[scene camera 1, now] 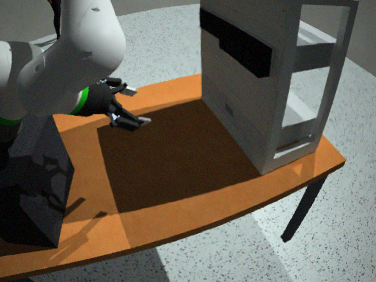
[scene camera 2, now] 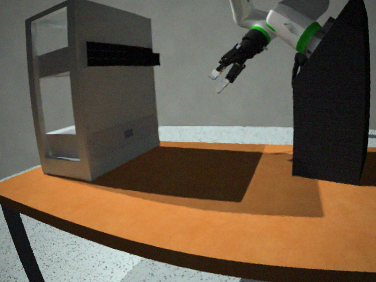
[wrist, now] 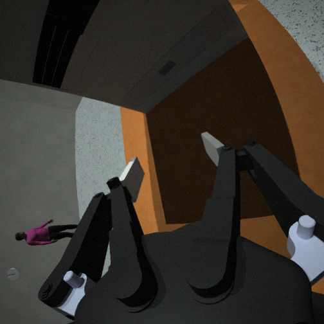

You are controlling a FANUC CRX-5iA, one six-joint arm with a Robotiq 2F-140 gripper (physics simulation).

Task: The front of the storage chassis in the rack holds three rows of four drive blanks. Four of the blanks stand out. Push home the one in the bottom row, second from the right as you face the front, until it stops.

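Seen in the pictures: gripper, fingertip midpoint: [scene camera 1: 140, 107] [scene camera 2: 213, 85]; arm's base, origin of the base link: [scene camera 2: 327, 52].
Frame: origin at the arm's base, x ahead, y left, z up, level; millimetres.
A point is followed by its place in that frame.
The storage chassis [scene camera 1: 245, 52] @[x 708, y -5, z 41 mm] [scene camera 2: 120, 54] @[x 723, y 181, z 38 mm] [wrist: 60, 45] is a black band across the upper front of the grey rack [scene camera 1: 230, 87] @[x 742, y 149, z -176 mm] [scene camera 2: 120, 100] @[x 738, y 183, z -139 mm] [wrist: 130, 60]. Its front is very dark. Faint lines divide it in the wrist view, and its outline is stepped, but I cannot tell the single drive blanks apart or which ones stand out. My gripper [scene camera 1: 138, 106] @[x 415, y 39, z -110 mm] [scene camera 2: 218, 81] @[x 415, y 39, z -110 mm] [wrist: 171, 154] is open and empty, its pale fingertips apart. It hangs above the table, well away from the rack front, with its fingers pointing towards the rack side and downwards. It touches neither chassis nor rack.
The rack stands on the orange table [scene camera 1: 185, 220] @[x 471, y -184, z -391 mm] [scene camera 2: 200, 230] @[x 260, y 514, z -391 mm] [wrist: 265, 60] and casts a dark shadow towards the arm. The arm's dark pedestal [scene camera 1: 37, 190] @[x 59, y -108, z -197 mm] [scene camera 2: 330, 115] @[x 2, y 167, z -194 mm] stands at the opposite end. A person in a pink top [wrist: 37, 236] shows beyond the table in the wrist view.
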